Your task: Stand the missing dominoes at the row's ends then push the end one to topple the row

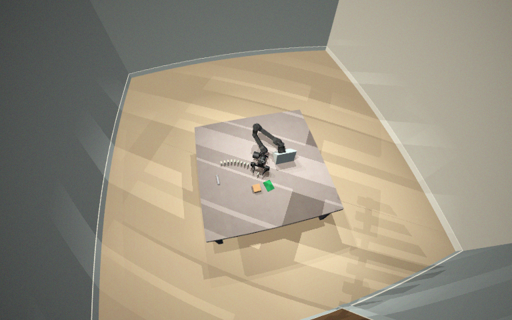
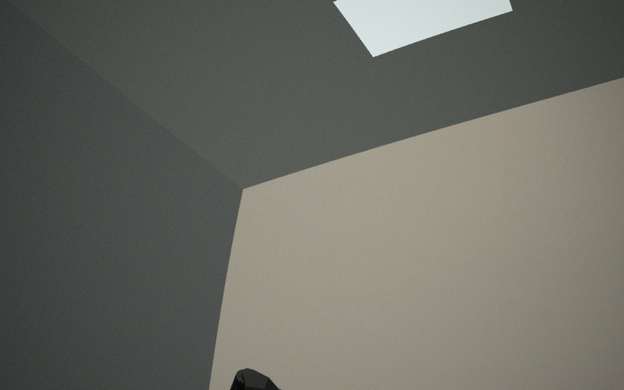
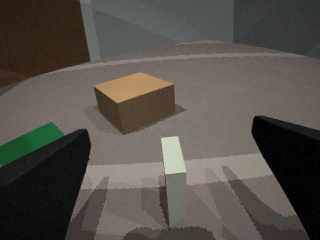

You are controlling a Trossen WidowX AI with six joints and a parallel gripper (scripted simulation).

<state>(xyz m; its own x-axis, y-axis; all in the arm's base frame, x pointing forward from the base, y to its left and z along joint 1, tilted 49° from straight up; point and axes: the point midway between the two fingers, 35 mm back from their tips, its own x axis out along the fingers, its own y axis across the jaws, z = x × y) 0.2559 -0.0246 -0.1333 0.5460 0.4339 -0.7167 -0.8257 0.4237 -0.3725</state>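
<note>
Now: the green flat tile 80 mm behind my gripper tip, 120 mm to the left of it and 50 mm below it.
</note>
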